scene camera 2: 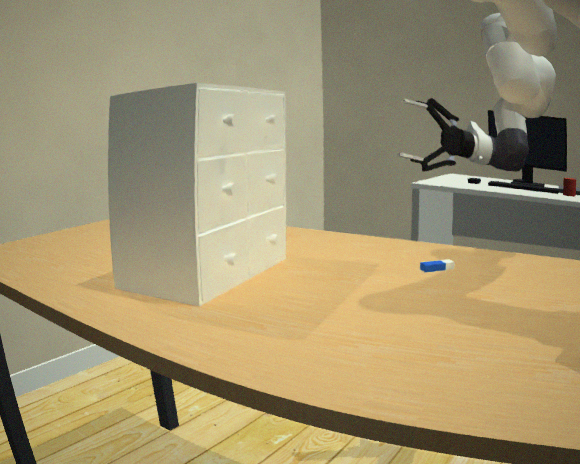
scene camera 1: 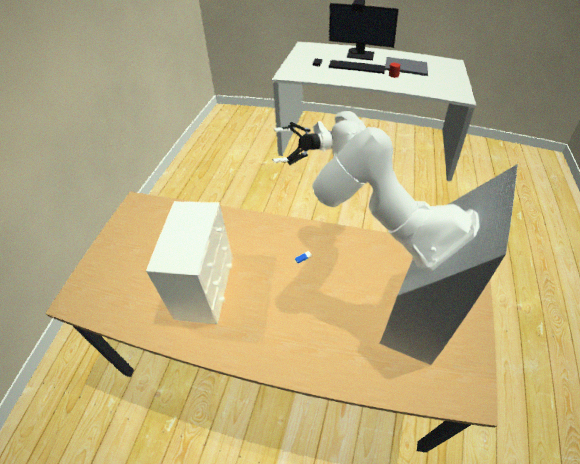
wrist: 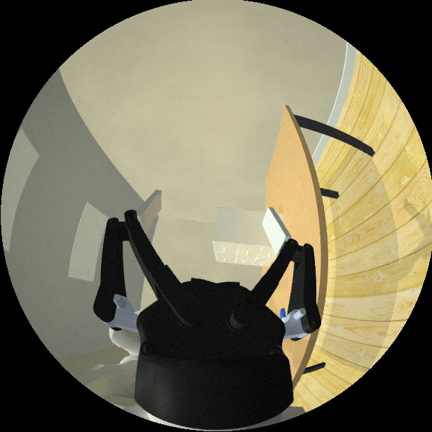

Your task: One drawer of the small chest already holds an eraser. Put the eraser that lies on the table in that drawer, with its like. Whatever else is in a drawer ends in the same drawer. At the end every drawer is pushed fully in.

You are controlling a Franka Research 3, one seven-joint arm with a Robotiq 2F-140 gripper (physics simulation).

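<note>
The small white chest (scene camera 1: 184, 237) (scene camera 2: 155, 195) (wrist: 240, 227) stands upright on the table, with knobbed drawers in three rows. All its drawer fronts look flush, and what lies inside them is hidden. An eraser (scene camera 1: 302, 257) (scene camera 2: 434, 266) with a blue sleeve and a white end lies flat on the table, some way in front of the drawer fronts; a bit of its blue shows beside a finger linkage in the wrist view (wrist: 282, 313). My gripper (scene camera 1: 278, 145) (scene camera 2: 404, 129) (wrist: 213, 207) is wide open and empty, high above the table and level with the chest's upper part, apart from chest and eraser.
The brown table (scene camera 1: 320, 370) (scene camera 2: 350, 380) (wrist: 290, 170) carries the chest and the grey slanted block (scene camera 1: 435, 305) that bears the arm. A white desk (scene camera 1: 350, 85) (scene camera 2: 435, 185) with a monitor (scene camera 1: 363, 25) and a red cup (scene camera 1: 394, 70) (scene camera 2: 569, 186) stands behind the table.
</note>
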